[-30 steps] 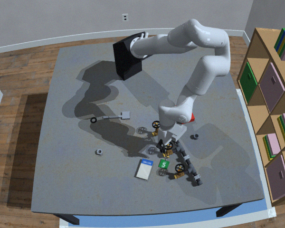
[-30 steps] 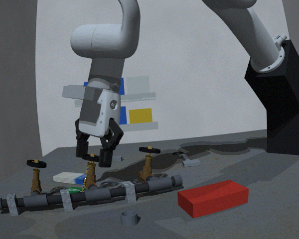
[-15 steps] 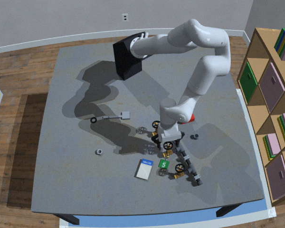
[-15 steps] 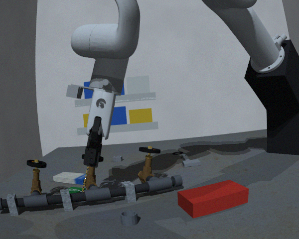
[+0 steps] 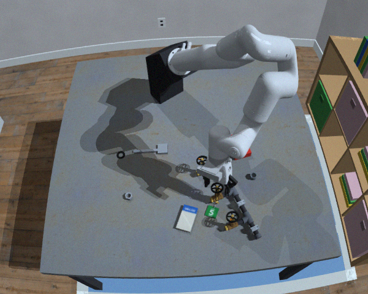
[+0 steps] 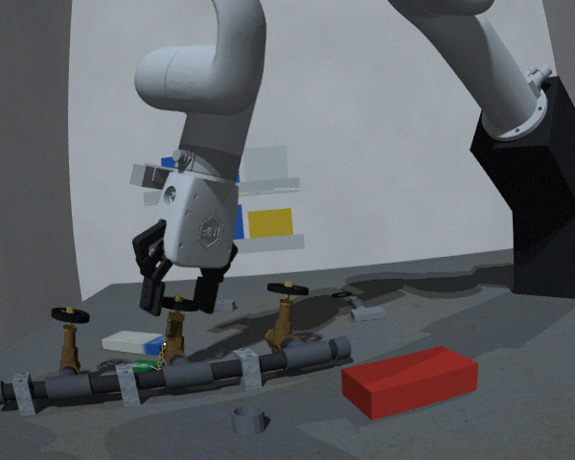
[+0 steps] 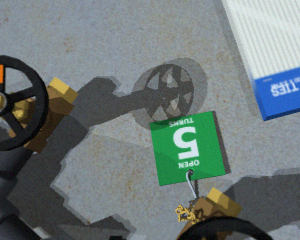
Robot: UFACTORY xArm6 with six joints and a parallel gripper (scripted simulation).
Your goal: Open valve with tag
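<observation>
Right now the green tag is 90 mm below my hand and 60 mm ahead of it. From my hand the other things lie so: notepad 130 mm ahead, 90 mm to the right, 80 mm below; then grey flat tool 320 mm to the right, 160 mm behind, 80 mm below; then red block 270 mm behind, 70 mm below, 50 mm to the left.
</observation>
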